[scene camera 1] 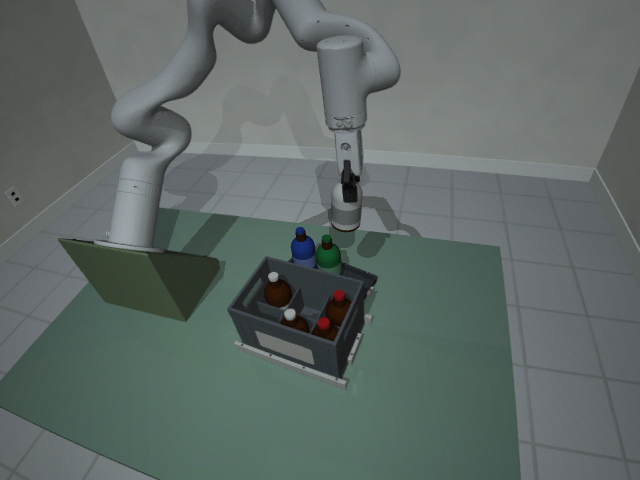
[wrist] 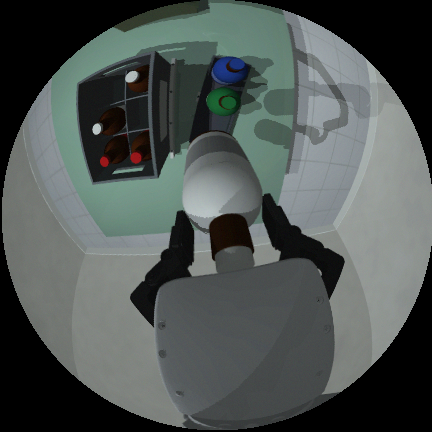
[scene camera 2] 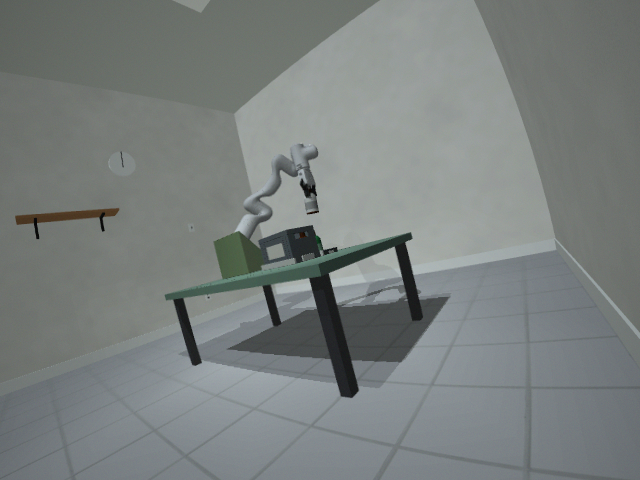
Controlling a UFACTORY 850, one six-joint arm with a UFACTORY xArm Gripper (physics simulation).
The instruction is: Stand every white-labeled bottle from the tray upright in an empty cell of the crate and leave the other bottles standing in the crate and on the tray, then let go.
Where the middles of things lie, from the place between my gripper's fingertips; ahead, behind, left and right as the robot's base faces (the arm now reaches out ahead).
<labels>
I see my gripper 8 cm past the green bottle (scene camera 1: 328, 256), 4 cm to the right of it and 27 cm above it. Also, from my hand: blue bottle (scene camera 1: 303, 250) (16 cm behind, 7 cm to the left, 27 cm below).
</labels>
